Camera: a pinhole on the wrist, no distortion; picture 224 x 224 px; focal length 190.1 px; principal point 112.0 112.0 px. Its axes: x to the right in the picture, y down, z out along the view. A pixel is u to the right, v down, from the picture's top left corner.
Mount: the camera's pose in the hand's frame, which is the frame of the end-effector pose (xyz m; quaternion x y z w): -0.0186 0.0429 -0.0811 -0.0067 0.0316 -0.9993 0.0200
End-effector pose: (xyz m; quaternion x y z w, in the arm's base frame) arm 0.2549 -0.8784 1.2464 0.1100 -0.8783 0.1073 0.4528
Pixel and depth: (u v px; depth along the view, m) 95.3 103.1 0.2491
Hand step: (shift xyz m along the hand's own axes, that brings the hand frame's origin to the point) 0.0065 0.0397 0.1680
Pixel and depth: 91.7 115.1 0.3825
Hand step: 0.0281 0.0143 0.2997
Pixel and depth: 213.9 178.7 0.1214
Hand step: -0.0802 -0.0098 0.0381
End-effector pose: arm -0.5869 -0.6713 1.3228 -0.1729 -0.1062 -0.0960 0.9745
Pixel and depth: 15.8 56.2 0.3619
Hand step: 0.1655 0.1335 0.2846
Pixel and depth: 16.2 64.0 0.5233
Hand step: 0.2473 0.1524 0.4463
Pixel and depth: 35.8 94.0 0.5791
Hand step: 0.2196 0.0705 0.4975
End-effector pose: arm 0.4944 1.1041 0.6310 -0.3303 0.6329 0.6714 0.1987
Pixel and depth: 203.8 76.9 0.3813
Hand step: -0.1998 0.0817 0.3061
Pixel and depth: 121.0 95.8 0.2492
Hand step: -0.0276 0.0479 0.1691
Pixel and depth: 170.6 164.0 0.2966
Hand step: -0.1024 -0.0603 0.2108
